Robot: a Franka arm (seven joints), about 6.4 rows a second.
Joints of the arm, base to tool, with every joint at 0 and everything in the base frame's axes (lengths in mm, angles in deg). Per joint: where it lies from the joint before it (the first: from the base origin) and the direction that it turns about. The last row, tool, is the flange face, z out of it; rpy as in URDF.
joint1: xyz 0 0 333 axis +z
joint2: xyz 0 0 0 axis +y
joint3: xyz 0 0 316 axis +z
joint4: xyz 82.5 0 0 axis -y
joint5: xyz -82.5 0 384 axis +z
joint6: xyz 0 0 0 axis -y
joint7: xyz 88 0 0 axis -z
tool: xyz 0 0 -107 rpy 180 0 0
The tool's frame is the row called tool.
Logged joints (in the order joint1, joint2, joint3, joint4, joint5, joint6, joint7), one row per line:
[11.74 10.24 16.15 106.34 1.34 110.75 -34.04]
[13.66 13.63 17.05 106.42 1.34 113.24 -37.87]
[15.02 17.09 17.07 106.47 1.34 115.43 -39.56]
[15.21 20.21 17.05 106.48 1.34 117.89 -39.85]
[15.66 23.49 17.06 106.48 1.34 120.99 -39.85]
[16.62 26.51 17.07 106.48 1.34 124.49 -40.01]
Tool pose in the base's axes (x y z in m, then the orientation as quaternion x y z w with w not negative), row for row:
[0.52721 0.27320 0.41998 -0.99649 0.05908 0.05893 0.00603]
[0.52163 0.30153 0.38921 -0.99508 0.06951 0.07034 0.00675]
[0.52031 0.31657 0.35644 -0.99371 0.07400 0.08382 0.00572]
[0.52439 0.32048 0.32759 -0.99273 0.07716 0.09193 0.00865]
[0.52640 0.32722 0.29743 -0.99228 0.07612 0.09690 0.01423]
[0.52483 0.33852 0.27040 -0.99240 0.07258 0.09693 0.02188]
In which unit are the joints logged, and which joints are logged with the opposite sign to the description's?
The joints are logged in degrees. Opposite sign: joint4, joint7.
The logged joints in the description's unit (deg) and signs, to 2 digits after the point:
[11.74 10.24 16.15 -106.34 1.34 110.75 34.04]
[13.66 13.63 17.05 -106.42 1.34 113.24 37.87]
[15.02 17.09 17.07 -106.47 1.34 115.43 39.56]
[15.21 20.21 17.05 -106.48 1.34 117.89 39.85]
[15.66 23.49 17.06 -106.48 1.34 120.99 39.85]
[16.62 26.51 17.07 -106.48 1.34 124.49 40.01]

